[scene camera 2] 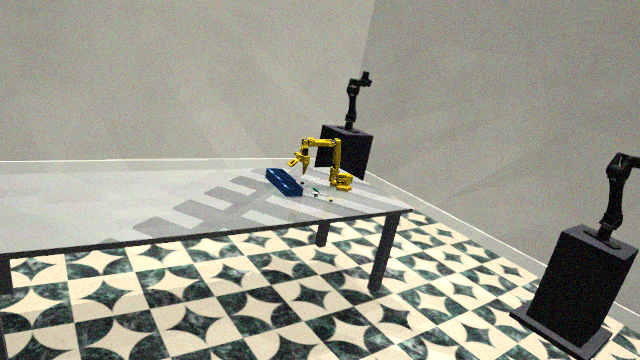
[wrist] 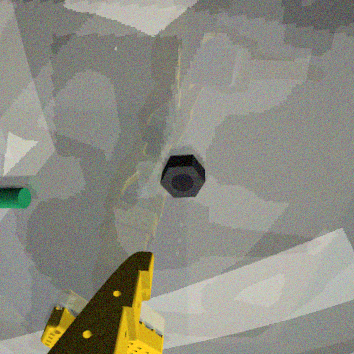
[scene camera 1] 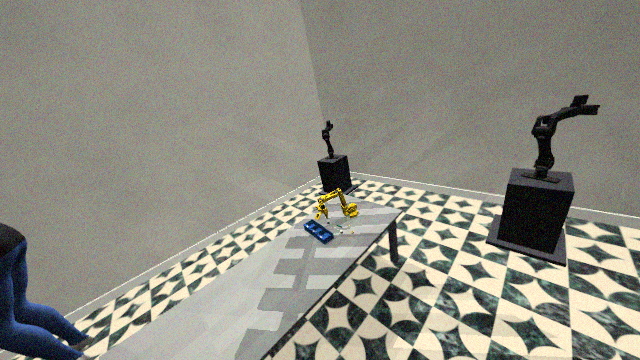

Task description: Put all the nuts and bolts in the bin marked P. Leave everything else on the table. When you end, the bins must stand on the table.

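Frame: origin at the arm's base, x back, y right, z up, level; centimetres.
Where they show: hand at its tool point: [scene camera 2: 303,173] [wrist: 151,269] [scene camera 1: 326,218]; arm's base at its link origin: [scene camera 2: 337,187] [scene camera 1: 349,215].
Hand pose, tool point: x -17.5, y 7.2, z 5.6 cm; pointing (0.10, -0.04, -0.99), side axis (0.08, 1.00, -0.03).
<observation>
Each offset is from my tool point to the centre of the thing. Level surfaces: height alone.
A black hexagonal nut @[dx +0.9, dy +0.5, dz -5.2 cm] [scene camera 1: 328,223] [scene camera 2: 302,183] [wrist: 183,176] lies flat on the table, near the middle of the wrist view. My yellow gripper [scene camera 1: 321,213] [scene camera 2: 297,169] is open and empty, raised above the table beside the blue bins. In the wrist view one notched jaw shows at the lower left, its tip apart from the nut; the moving jaw is out of the picture. The joined blue bins @[dx -11.7, dy -1.5, dz -3.3 cm] [scene camera 1: 314,236] [scene camera 2: 278,185] stand upright on the table. Their markings, including P, are too small to read, and their contents cannot be made out.
A green cylinder @[dx +2.5, dy -9.5, dz -5.1 cm] [scene camera 1: 340,226] [scene camera 2: 315,190] [wrist: 15,198] lies on the table @[dz -5.6 cm] [scene camera 1: 200,310] [scene camera 2: 100,200]. A small dark and white thing @[dx -1.9, dy -15.3, dz -4.8 cm] [scene camera 1: 341,232] [scene camera 2: 315,194] and a small yellow thing @[dx +2.3, dy -21.7, dz -5.2 cm] [scene camera 1: 352,232] [scene camera 2: 330,200] lie near the arm's base. Black arms on pedestals stand off the table.
</observation>
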